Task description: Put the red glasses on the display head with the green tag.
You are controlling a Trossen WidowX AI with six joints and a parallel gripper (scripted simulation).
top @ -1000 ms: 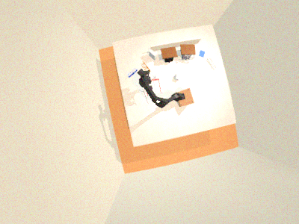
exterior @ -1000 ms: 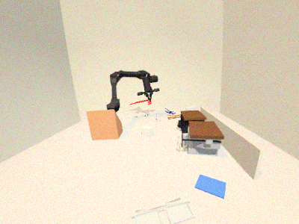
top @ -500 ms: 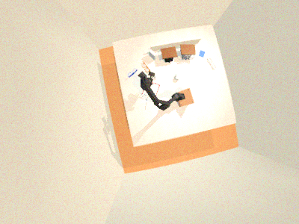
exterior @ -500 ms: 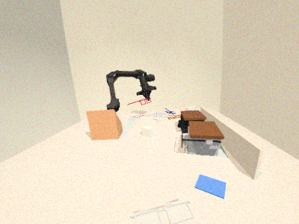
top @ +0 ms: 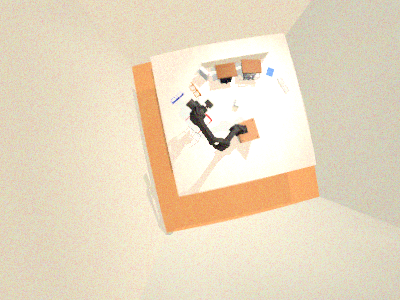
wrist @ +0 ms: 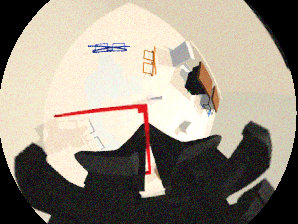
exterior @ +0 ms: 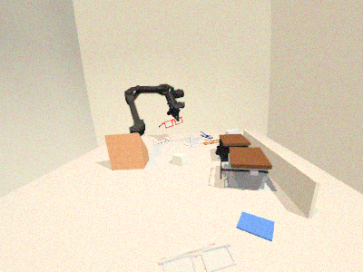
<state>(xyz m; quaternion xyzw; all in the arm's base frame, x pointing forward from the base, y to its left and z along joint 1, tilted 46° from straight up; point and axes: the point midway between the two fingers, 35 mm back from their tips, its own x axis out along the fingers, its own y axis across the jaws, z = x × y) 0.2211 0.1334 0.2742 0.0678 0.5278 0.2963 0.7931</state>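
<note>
My gripper tip is 1 cm short of the white block, 32 cm to the left of it and 14 cm above it. Round my gripper tip: blue card: 22 cm ahead, 72 cm to the right, 17 cm below; low white wall panel: 39 cm ahead, 41 cm to the right, 11 cm below.
</note>
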